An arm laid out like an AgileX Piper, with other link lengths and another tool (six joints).
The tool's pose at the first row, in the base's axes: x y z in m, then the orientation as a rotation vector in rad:
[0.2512 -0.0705 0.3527 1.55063 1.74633 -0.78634]
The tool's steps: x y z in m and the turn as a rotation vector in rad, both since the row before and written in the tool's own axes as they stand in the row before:
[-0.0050 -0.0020 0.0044 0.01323 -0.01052 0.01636]
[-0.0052 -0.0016 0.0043 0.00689 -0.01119 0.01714]
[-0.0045 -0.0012 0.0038 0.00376 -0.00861 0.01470]
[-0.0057 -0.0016 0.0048 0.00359 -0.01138 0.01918]
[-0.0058 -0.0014 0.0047 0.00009 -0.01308 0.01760]
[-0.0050 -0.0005 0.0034 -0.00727 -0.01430 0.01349]
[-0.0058 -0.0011 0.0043 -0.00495 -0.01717 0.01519]
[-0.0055 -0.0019 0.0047 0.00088 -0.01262 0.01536]
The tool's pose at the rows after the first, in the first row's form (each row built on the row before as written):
[0.2500 -0.0772 0.3541 1.56487 1.72206 -0.79810]
[0.2490 -0.0839 0.3558 1.57484 1.69743 -0.80361]
[0.2482 -0.0897 0.3572 1.58244 1.67729 -0.80554]
[0.2471 -0.0970 0.3591 1.59119 1.65109 -0.80681]
[0.2460 -0.1042 0.3612 1.59512 1.62569 -0.80664]
[0.2456 -0.1098 0.3635 1.59017 1.60443 -0.80251]
[0.2446 -0.1166 0.3660 1.58607 1.57926 -0.80151]
[0.2428 -0.1236 0.3680 1.58897 1.55620 -0.80256]

